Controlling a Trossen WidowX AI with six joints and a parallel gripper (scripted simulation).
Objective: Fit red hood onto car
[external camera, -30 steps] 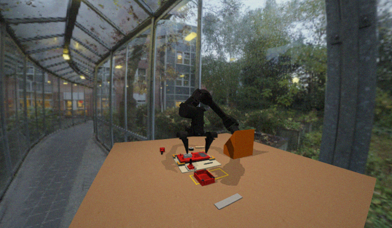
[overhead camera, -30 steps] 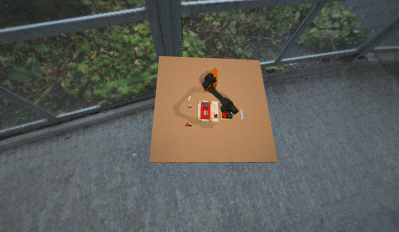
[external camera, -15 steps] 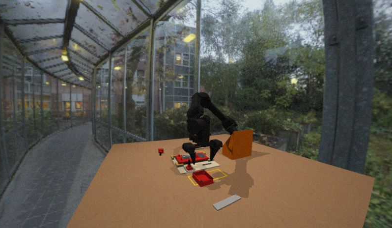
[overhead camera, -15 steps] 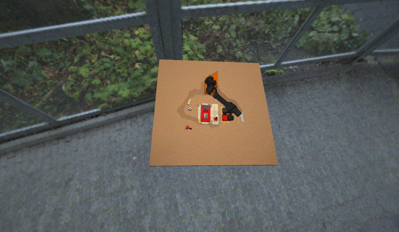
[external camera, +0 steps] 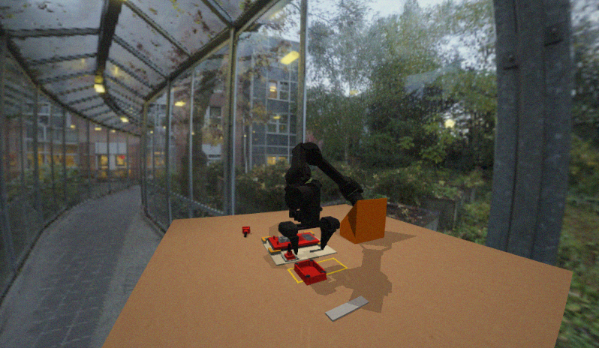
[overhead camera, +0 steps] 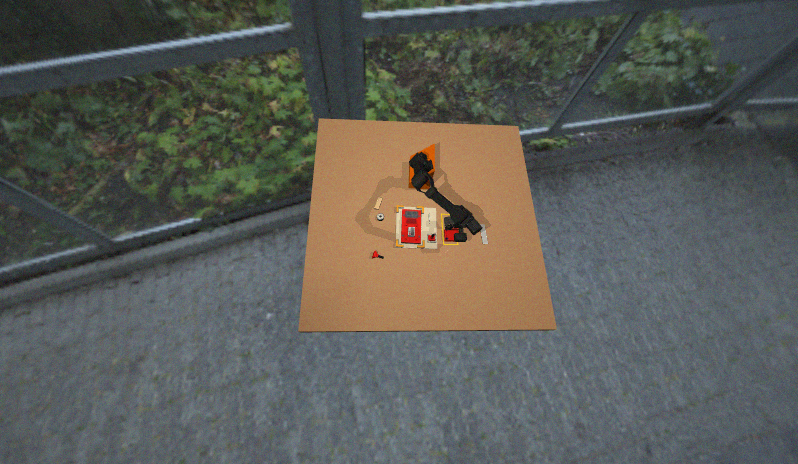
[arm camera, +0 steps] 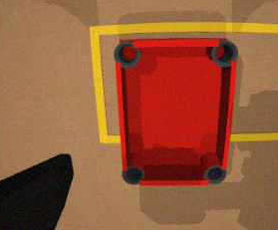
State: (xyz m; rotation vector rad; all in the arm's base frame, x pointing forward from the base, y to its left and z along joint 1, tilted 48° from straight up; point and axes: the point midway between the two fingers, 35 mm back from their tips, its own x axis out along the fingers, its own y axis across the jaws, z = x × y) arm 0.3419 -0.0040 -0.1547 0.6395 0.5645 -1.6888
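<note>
Right now the red hood is 70 mm below my gripper tip. Round my gripper tip: grey engine block (230 mm to the right, 60 mm below, 30 mm behind); then jig (210 mm to the right, 70 mm below, 70 mm behind); then grey bar (180 mm to the left, 80 mm below).
</note>
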